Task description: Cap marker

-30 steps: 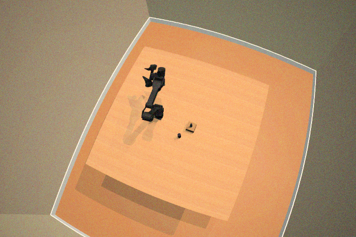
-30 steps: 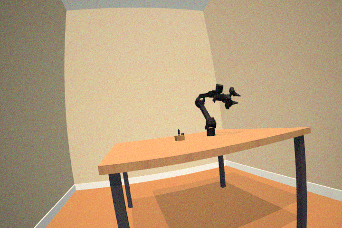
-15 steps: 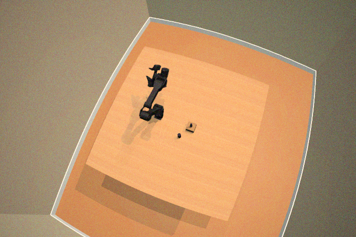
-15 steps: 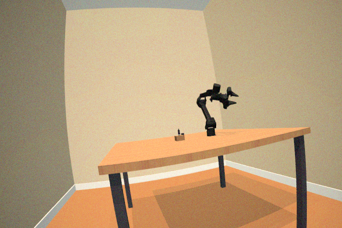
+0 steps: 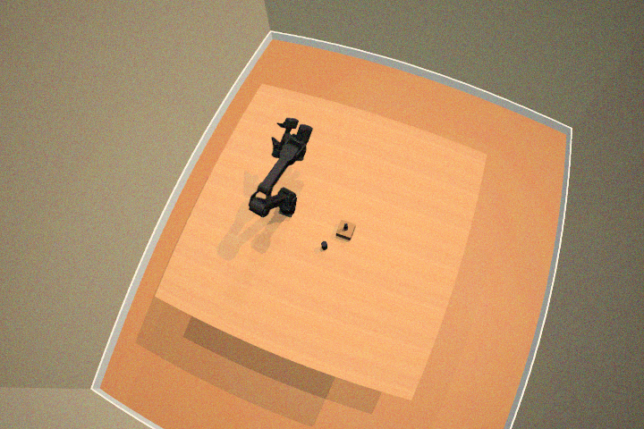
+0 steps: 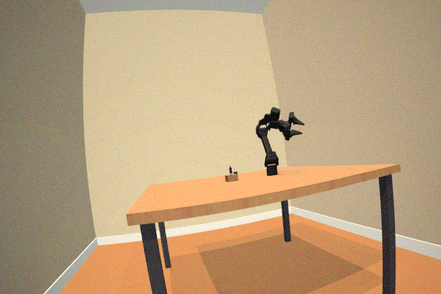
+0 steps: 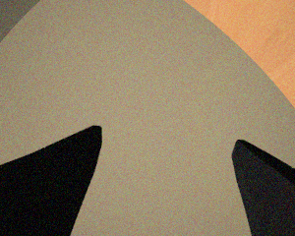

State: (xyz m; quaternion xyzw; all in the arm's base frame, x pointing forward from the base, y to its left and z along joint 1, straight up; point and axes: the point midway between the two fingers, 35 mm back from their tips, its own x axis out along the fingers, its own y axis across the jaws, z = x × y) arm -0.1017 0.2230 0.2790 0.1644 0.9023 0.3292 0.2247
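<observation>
Right now my gripper tip is 36 cm short of the dark cap, 35 cm to the left of it and 24 cm above it. Round my gripper tip: tan holder block (42 cm ahead, 25 cm to the right, 25 cm below); marker (42 cm ahead, 25 cm to the right, 20 cm below).
</observation>
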